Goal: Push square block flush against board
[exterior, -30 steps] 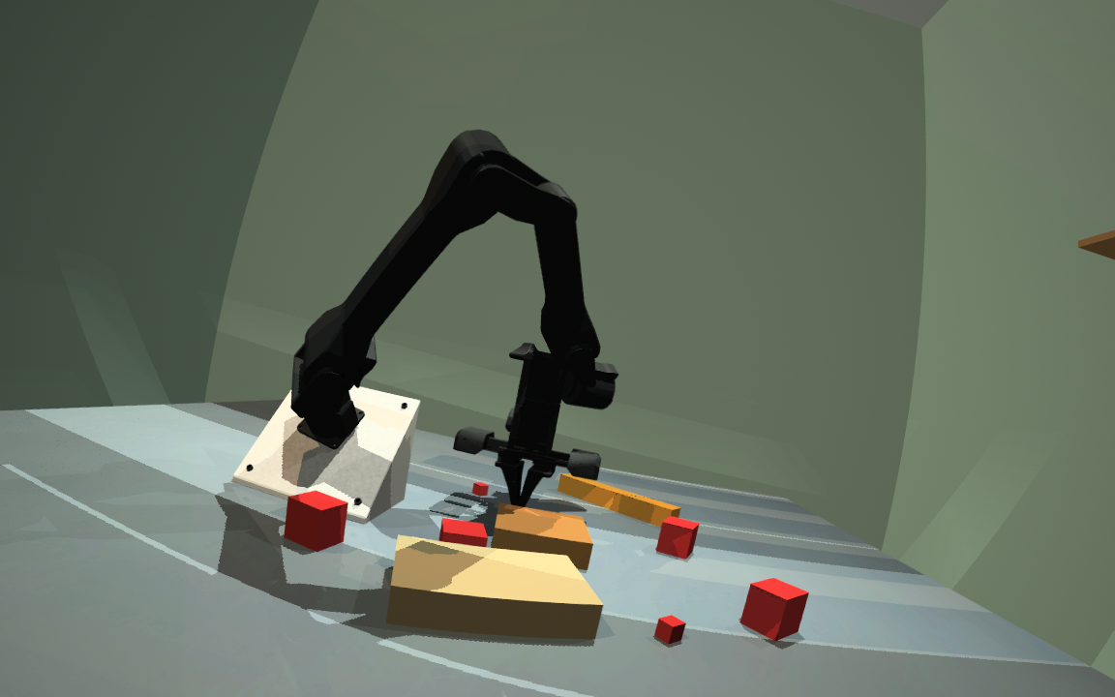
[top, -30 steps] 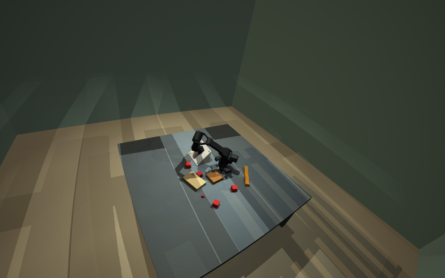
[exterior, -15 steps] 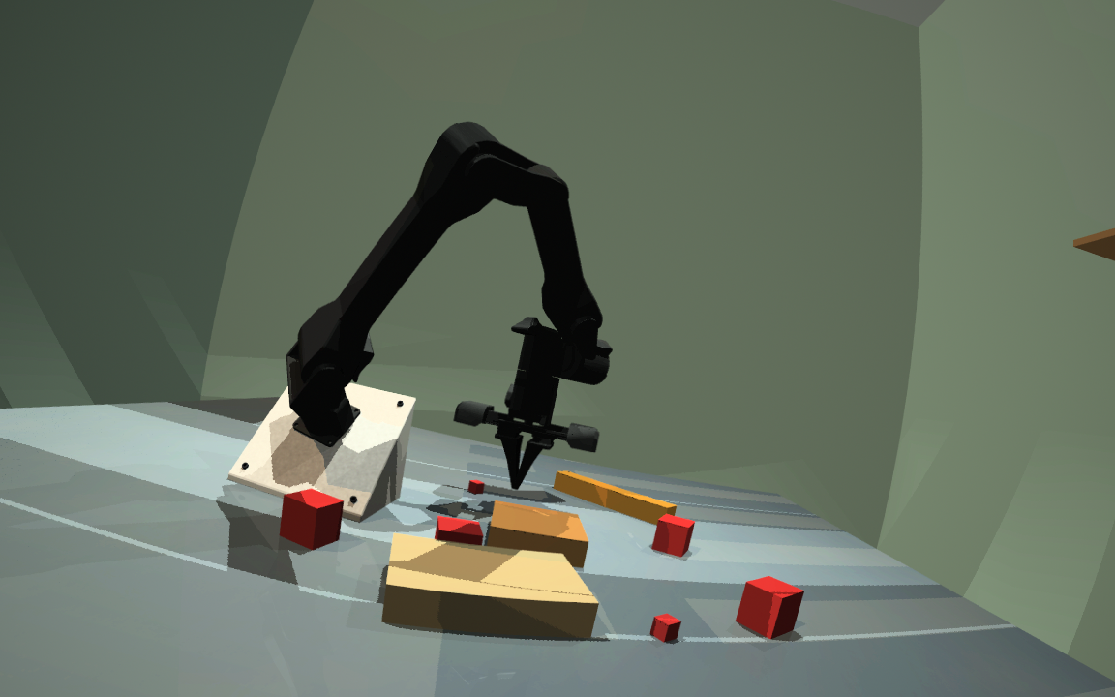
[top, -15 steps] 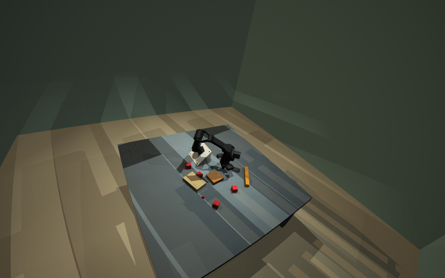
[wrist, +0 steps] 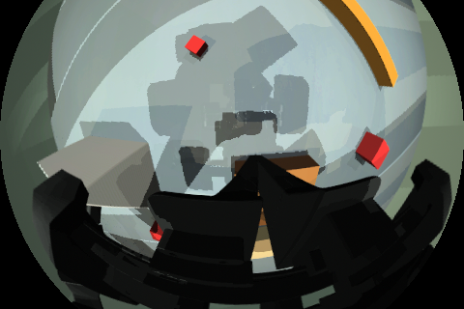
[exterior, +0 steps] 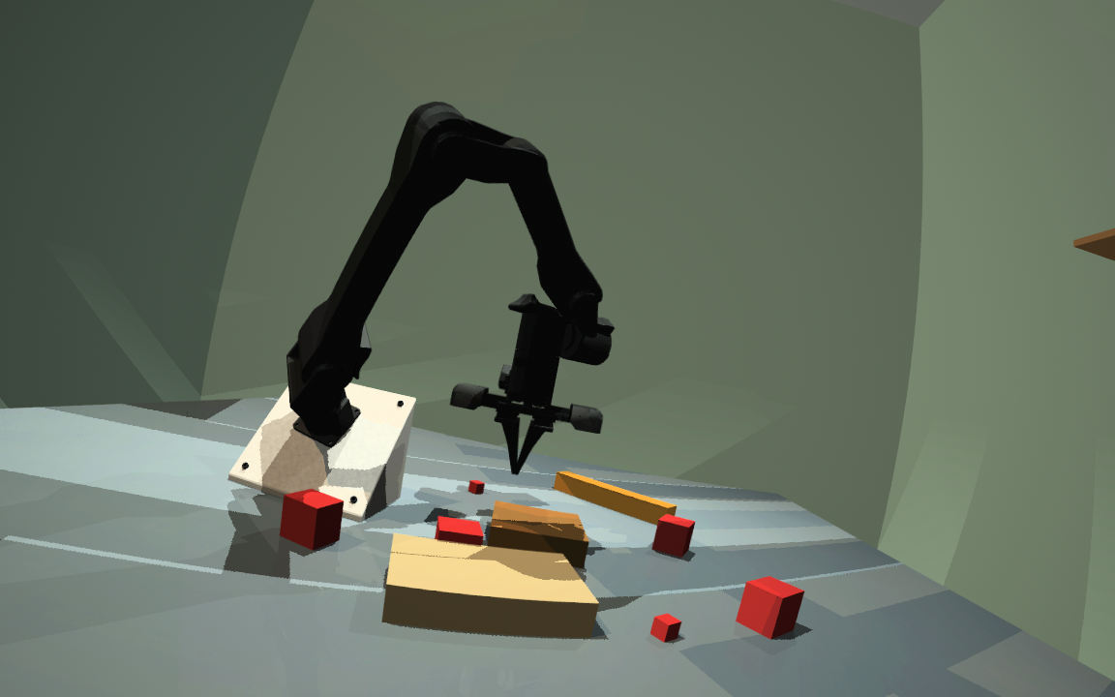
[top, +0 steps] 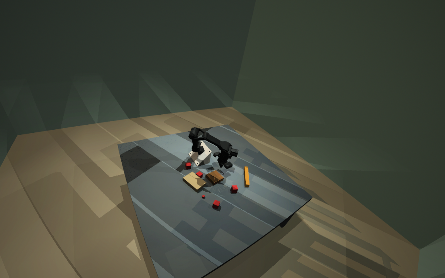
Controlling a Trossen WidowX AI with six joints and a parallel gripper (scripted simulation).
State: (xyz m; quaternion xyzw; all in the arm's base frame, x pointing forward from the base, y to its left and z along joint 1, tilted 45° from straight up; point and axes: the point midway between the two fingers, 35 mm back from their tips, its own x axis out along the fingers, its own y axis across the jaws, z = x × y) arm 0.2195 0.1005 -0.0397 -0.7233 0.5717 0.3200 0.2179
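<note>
My gripper tip is now 5 cm short of the square block, 7 cm to the left of it and 5 cm above it. Round my gripper tip: tan board 5 cm ahead, 25 cm to the right, 5 cm below; then orange bar 12 cm ahead, 20 cm to the left, 5 cm below.
</note>
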